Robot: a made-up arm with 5 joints.
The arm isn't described. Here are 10 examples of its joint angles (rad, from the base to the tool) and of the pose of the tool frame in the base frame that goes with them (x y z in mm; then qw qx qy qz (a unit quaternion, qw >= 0)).
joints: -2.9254 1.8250 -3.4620 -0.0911 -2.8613
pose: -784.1 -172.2 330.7 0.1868 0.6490 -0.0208 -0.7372
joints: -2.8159 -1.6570 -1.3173 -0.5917 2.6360
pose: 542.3 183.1 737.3 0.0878 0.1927 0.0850 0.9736
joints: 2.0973 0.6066 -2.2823 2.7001 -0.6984
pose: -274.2 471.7 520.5 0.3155 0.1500 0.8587 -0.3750
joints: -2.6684 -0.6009 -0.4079 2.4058 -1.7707
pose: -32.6 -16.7 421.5 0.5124 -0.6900 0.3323 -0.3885
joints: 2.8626 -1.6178 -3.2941 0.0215 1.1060
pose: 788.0 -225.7 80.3 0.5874 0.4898 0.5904 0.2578
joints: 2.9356 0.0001 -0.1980 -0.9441 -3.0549
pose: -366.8 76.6 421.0 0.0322 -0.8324 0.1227 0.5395
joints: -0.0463 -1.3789 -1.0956 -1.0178 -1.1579
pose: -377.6 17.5 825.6 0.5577 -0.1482 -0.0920 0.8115
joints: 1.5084 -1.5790 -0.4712 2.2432 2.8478
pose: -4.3 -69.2 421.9 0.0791 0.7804 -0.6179 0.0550
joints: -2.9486 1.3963 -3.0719 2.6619 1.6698
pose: -656.6 -128.3 228.1 0.2825 0.5929 0.6514 0.3799
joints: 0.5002 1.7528 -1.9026 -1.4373 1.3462
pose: 554.4 303.0 -64.5 0.5685 -0.6395 0.2879 -0.4300
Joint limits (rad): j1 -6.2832..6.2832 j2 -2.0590..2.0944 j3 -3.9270..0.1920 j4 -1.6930..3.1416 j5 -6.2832..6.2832
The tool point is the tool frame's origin. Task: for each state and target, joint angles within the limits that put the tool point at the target. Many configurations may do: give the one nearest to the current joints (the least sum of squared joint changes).
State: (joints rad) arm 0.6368 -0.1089 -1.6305 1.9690 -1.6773
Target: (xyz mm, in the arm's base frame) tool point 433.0 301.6 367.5
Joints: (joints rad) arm 0.6084 0.4070 -1.4877 1.8668 -1.6773
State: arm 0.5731 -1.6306 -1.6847 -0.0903 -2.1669
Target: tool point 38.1 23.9 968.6
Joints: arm 0.5602 -0.9179 -1.1891 0.0896 -2.1669
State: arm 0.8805 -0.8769 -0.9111 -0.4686 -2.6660
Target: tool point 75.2 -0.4 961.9
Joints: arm -0.0054 -0.7892 -1.1085 -0.4499 -2.6660
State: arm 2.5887 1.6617 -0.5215 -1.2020 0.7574
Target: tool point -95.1 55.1 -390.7
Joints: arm 2.6165 2.0944 -1.1292 -0.4600 0.7574
